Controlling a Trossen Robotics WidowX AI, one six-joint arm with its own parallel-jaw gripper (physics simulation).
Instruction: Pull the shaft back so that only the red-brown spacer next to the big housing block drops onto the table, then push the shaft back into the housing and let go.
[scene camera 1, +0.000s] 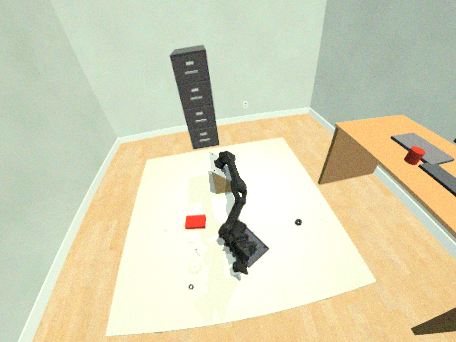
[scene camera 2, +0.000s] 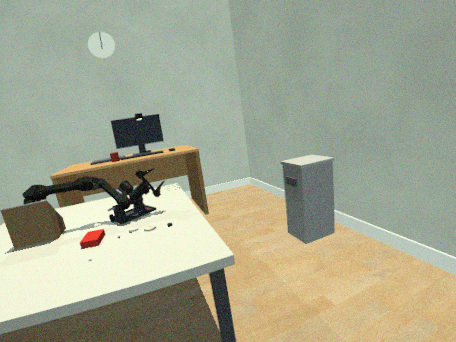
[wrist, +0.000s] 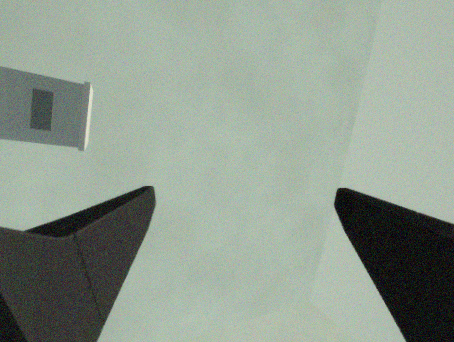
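Where they show: gripper, fingertip midpoint: (scene camera 1: 248, 265) (scene camera 2: 159, 174) (wrist: 245, 195); arm's base at its link origin: (scene camera 1: 218, 164) (scene camera 2: 30, 209).
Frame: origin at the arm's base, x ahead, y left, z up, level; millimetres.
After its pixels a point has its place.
Note:
My gripper (scene camera 1: 241, 271) {x 688, y -53, z 41 mm} (scene camera 2: 158, 176) {x 688, y -53, z 41 mm} (wrist: 245, 196) {x 688, y -53, z 41 mm} is open and empty. It is raised above the table beside the arm's base, pointing away from the big block. A big block (scene camera 1: 220, 184) {x 103, y -23, z -81 mm} (scene camera 2: 35, 226) {x 13, y -50, z -79 mm} with brown sides, which may be the housing, stands at the other end of the arm's reach, partly hidden by the arm in scene camera 1. The shaft and the red-brown spacer cannot be made out in the scene views, and neither shows in the wrist view. The wrist view has wall between two wide-apart dark fingers.
A red box (scene camera 1: 195, 221) {x 286, y -238, z -141 mm} (scene camera 2: 92, 239) {x 283, y -290, z -141 mm} lies on the white table (scene camera 1: 165, 300) {x 663, y -465, z -170 mm} (scene camera 2: 165, 260) {x 534, y -634, z -171 mm}. A pale disc (scene camera 1: 195, 267) {x 555, y -291, z -161 mm} (scene camera 2: 150, 229) {x 542, y -320, z -164 mm}, a small dark ring (scene camera 1: 191, 287) {x 645, y -329, z -163 mm} (scene camera 2: 170, 224) {x 637, y -341, z -162 mm} and a black ring (scene camera 1: 298, 222) {x 500, y 333, z -155 mm} lie there too. A grey cabinet (scene camera 2: 310, 200) (wrist: 65, 112) stands beyond.

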